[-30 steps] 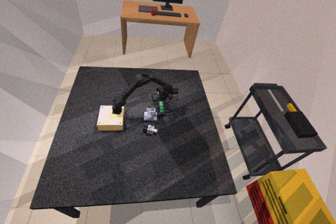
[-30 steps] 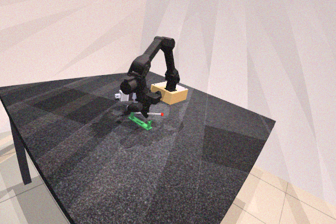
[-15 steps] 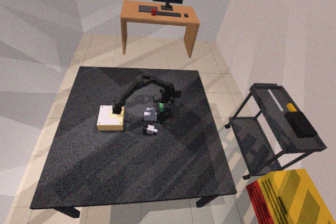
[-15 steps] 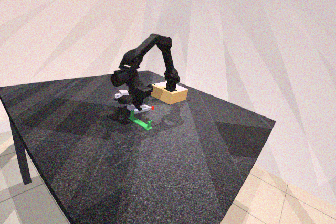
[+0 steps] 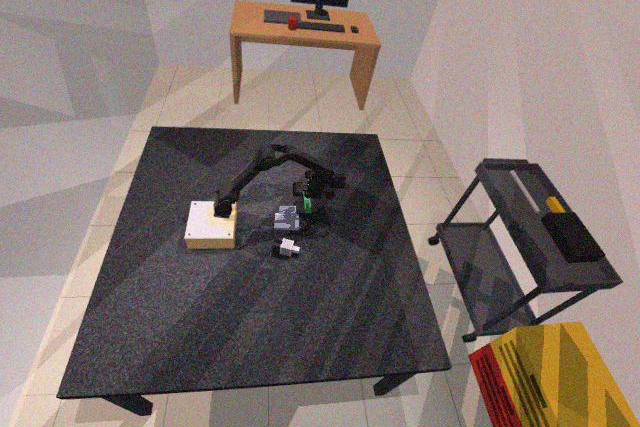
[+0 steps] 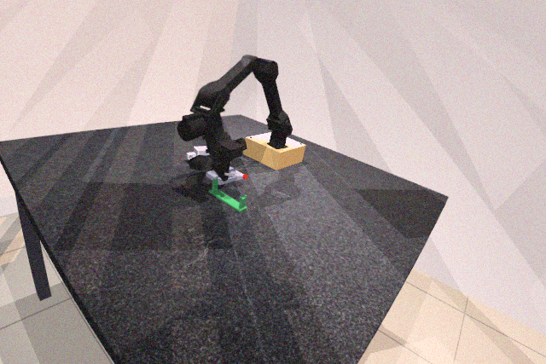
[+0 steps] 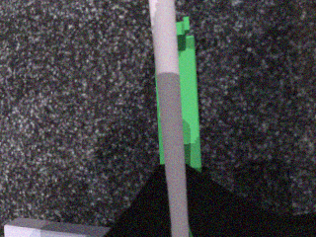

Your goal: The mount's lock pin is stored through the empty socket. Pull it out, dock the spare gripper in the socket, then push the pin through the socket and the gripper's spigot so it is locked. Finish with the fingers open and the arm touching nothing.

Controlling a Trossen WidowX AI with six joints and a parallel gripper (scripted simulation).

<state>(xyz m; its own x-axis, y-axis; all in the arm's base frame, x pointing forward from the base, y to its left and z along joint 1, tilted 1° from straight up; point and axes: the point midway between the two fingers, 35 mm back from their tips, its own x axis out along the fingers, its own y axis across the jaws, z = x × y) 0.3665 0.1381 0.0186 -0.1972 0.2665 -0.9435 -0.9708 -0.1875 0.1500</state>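
Right now my gripper tip is 2 cm to the right of the green cradle and 3 cm above it. Round my gripper tip: grey mount 8 cm behind, 11 cm to the right, 1 cm below; spare gripper 7 cm behind, 26 cm to the right, 3 cm below.
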